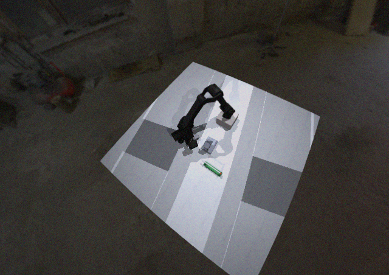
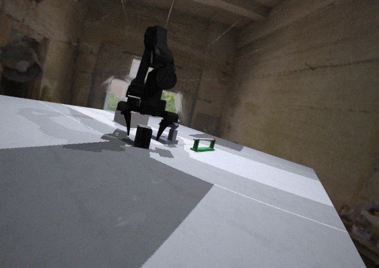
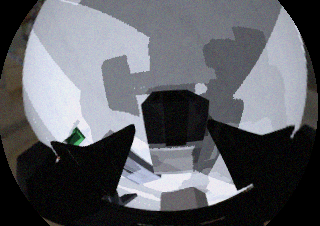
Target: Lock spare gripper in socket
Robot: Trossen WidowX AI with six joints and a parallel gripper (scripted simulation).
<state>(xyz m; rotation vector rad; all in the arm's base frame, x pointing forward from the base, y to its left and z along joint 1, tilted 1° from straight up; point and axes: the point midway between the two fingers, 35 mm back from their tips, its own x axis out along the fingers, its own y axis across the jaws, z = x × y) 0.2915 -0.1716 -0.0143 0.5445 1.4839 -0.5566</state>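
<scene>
Now: the black spare gripper 1 cm behind my gripper tip, 1 cm to the left of it and 1 cm above it. Also, from my gripper tip: green cradle (11 cm ahead, 24 cm to the left); grey mount (1 cm behind, 14 cm to the left, 3 cm above).
</scene>
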